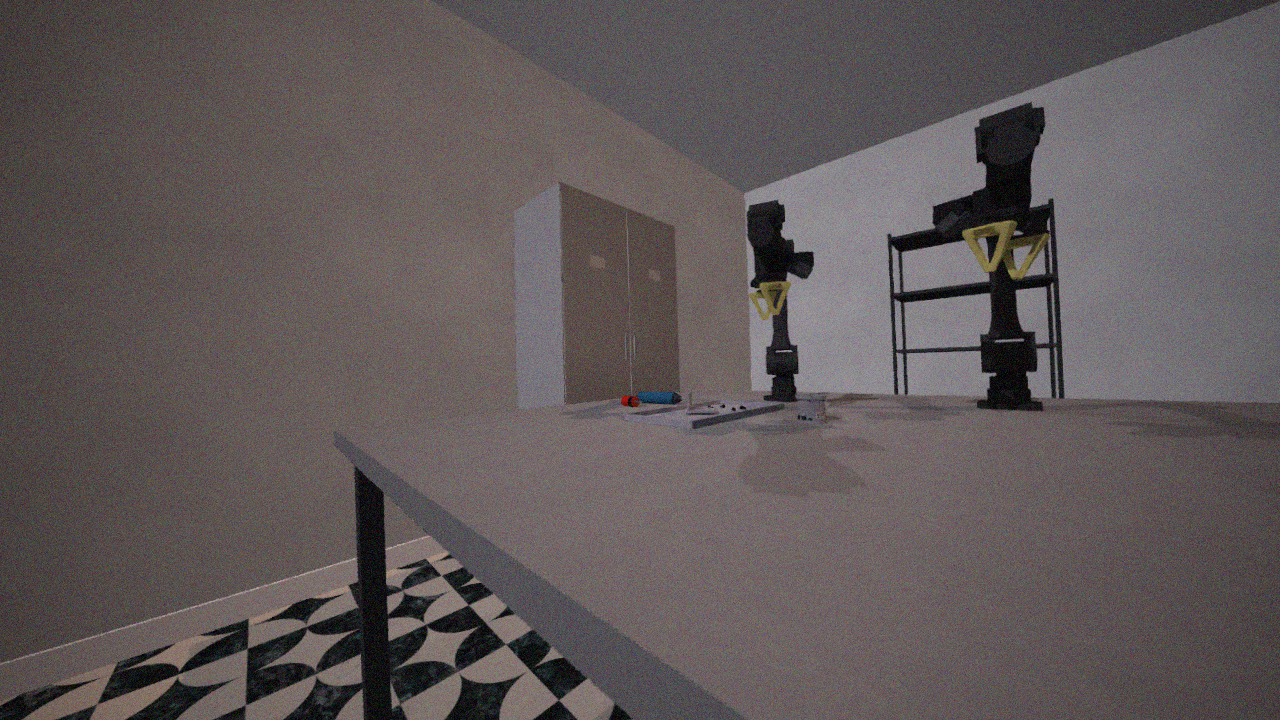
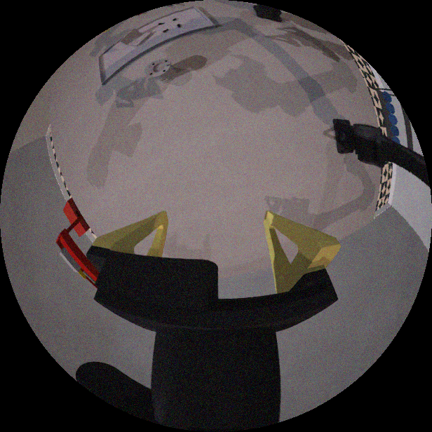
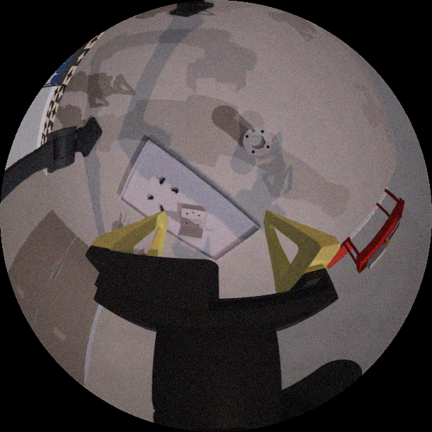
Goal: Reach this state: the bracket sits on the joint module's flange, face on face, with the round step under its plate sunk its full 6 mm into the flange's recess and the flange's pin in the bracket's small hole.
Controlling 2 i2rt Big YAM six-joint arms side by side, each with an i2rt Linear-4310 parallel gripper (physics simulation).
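Seen in the pictures: left gripper, between the fingertips: (image 1: 1004, 275); right gripper, between the fingertips: (image 1: 770, 317); left arm's base, origin of its link: (image 1: 1009, 408); right arm's base, origin of its link: (image 1: 783, 400).
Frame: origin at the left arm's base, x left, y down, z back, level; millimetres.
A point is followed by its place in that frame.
The joint module (image 1: 811, 413) {x -294, y -23, z -515 mm} (image 2: 153, 68) (image 3: 248, 144) stands on the table, its round flange facing up with a recess in the middle and dark holes around it. The bracket (image 3: 191, 228) lies in the shallow tray (image 1: 738, 414) {x -464, y -10, z -531 mm} (image 2: 115, 57) (image 3: 210, 195), apart from the module; a small plate with holes shows on it. The flange's pin is too small to make out. My right gripper (image 1: 770, 315) {x -407, y -244, z -465 mm} (image 3: 215, 215) is open and empty, high above the table near the tray. My left gripper (image 1: 1006, 272) {x 15, y -271, z -444 mm} (image 2: 215, 216) is open and empty, high above the table and far from the module.
Several small dark parts (image 3: 162, 180) lie in the tray beside the bracket. A blue tool (image 1: 658, 397) {x -878, y -24, z -381 mm} and a red piece (image 1: 630, 401) {x -894, y -19, z -498 mm} lie behind the tray. A cabinet (image 1: 595, 313) and a shelf rack (image 1: 1057, 313) stand beyond the table. A red-framed object (image 2: 77, 255) (image 3: 382, 242) stands past the table's edge.
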